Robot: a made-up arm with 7 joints.
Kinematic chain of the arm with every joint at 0, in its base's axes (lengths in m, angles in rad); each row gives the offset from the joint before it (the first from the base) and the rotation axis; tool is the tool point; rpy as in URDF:
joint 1: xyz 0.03 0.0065 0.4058 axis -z
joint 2: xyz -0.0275 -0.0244 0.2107 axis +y
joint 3: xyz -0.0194 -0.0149 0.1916 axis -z
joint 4: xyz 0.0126 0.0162 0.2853 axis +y
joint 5: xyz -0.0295 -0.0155 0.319 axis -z
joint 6: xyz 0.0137 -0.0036 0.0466 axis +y
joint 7: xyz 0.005 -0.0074 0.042 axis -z
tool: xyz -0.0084 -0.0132 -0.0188 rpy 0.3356 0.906 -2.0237
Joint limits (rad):
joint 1: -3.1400..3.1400
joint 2: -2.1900..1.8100
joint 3: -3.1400..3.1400
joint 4: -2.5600..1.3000
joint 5: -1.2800..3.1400
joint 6: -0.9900..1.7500
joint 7: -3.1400..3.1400
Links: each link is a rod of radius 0.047 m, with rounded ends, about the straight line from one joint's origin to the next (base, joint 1, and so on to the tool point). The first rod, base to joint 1, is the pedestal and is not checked.
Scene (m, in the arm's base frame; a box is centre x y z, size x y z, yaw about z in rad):
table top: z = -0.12
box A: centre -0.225 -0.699 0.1 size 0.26 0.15 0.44 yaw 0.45
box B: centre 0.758 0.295 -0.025 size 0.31 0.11 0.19 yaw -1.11
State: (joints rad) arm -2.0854 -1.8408 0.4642 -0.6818 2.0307 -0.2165 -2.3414
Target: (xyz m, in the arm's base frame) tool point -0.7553 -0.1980 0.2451
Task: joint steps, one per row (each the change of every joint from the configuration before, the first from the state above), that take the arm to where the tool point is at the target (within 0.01 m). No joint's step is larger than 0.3 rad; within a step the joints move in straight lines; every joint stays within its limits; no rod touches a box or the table.
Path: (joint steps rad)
1: 0.0884 0.2171 0.0448 0.1545 -0.0315 -0.1724 -0.1029
2: 0.0883 0.2171 0.0448 0.1545 -0.0315 -0.1723 -0.1028
3: 0.0884 0.2171 0.0449 0.1545 -0.0315 -0.1724 -0.1029
4: 0.2618 -0.1174 -0.0036 0.0133 0.0198 0.0570 0.0564
5: 0.2618 -0.1174 -0.0035 0.0133 0.0197 0.0571 0.0563
6: 0.2618 -0.1174 -0.0035 0.0133 0.0198 0.0570 0.0564
7: 0.2618 -0.1174 -0.0035 0.0133 0.0197 0.0570 0.0564
8: 0.2618 -0.1174 -0.0036 0.0133 0.0198 0.0571 0.0564
9: 0.2619 -0.1175 -0.0035 0.0133 0.0198 0.0570 0.0563

